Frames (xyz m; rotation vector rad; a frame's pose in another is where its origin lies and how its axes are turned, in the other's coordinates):
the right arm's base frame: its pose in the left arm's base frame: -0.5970 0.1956 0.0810 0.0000 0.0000 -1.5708
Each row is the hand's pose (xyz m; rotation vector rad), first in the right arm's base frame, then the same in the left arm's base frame.
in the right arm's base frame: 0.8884 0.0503 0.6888 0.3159 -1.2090 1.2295
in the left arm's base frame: -0.5467 -0.6928 0.7698 -0.5866 -1.0016 -0.1511
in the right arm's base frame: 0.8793 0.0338 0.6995 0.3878 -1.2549 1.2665
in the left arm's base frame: -0.5632 -0.6837 0.7805 -0.5658 -1.0718 -0.0947
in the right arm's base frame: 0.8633 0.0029 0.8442 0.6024 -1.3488 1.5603
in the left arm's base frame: -0.5941 -0.6677 0.9252 -0.4653 -1.2163 0.2470
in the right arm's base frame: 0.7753 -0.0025 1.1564 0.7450 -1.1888 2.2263
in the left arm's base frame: -0.5995 -0.5797 1.2374 -0.2515 -1.0958 0.8728
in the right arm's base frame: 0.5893 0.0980 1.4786 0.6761 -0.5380 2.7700
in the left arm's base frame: -0.4990 -0.3937 1.5596 0.0729 -0.6408 1.2773
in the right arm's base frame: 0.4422 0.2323 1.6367 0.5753 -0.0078 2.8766
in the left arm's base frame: -0.3647 -0.2466 1.7177 0.2959 -0.3040 1.3400
